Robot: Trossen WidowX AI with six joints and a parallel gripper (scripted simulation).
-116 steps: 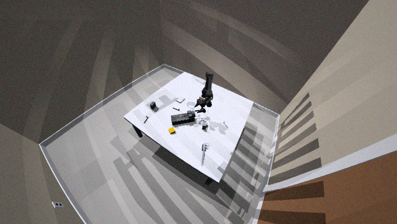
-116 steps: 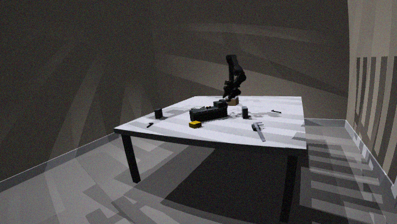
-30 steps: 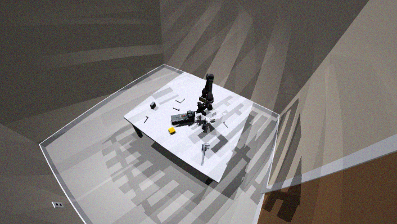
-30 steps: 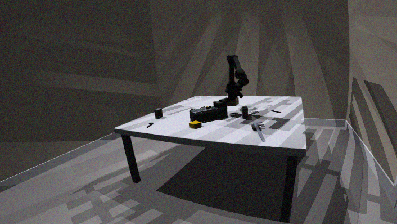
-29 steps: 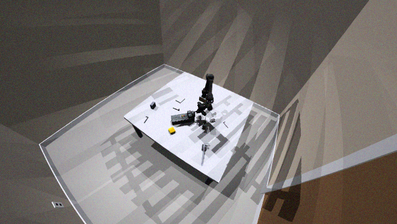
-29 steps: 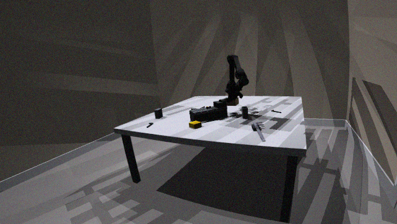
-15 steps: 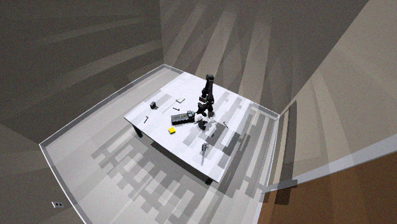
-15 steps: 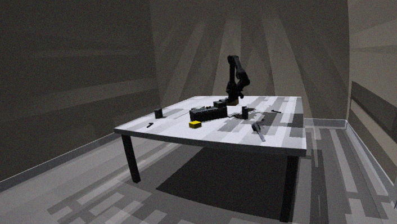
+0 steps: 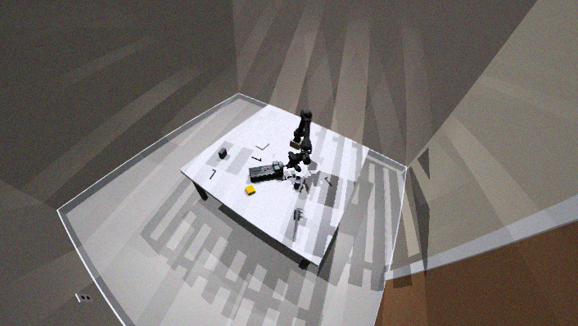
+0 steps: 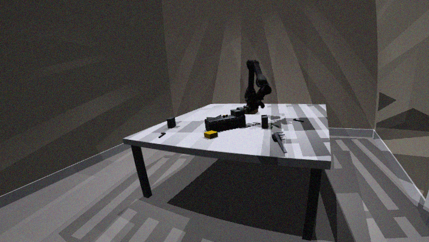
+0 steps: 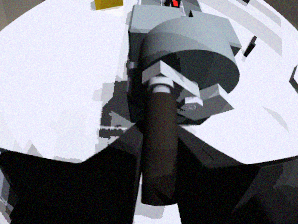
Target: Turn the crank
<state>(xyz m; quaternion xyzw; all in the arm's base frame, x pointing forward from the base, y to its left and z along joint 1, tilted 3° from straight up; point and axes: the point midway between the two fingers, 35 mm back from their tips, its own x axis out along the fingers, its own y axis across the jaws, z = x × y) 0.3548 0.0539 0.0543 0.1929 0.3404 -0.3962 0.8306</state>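
The red pointer lies 130 mm to the right of my gripper tip and 70 mm ahead of it. The rest, counted from my gripper tip: yellow block: 270 mm ahead, 180 mm to the right, 70 mm below; then dark crank handle: 20 mm above, 10 mm to the left, 10 mm behind.
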